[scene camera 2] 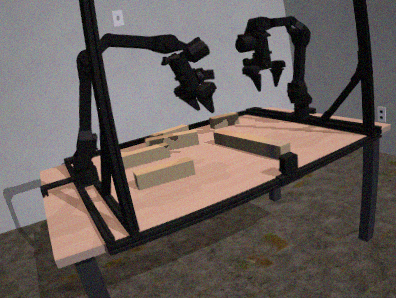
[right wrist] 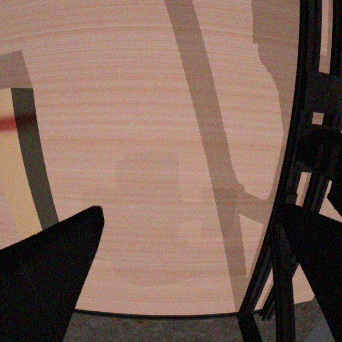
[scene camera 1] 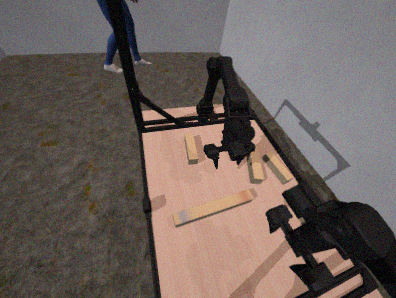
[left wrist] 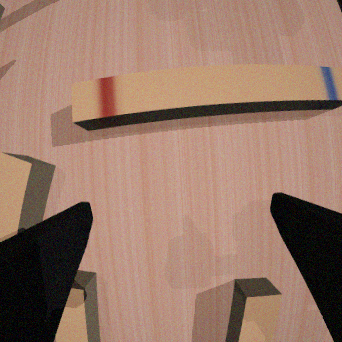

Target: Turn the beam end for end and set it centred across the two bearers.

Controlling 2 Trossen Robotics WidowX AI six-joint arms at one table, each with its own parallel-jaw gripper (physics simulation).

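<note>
The beam lies flat on the table. Its red band is near the right end in scene camera 1, its blue band near the left end. Two roughly parallel pale blocks look like the bearers: one, the other hidden by the left arm in scene camera 1. My left gripper is open and empty, above the table between beam and blocks. My right gripper is open and empty, high, beside the beam's red end.
A pale block and another lie near the wall-side edge. One more lies farther along that edge. A black frame borders the table, with uprights at the corners.
</note>
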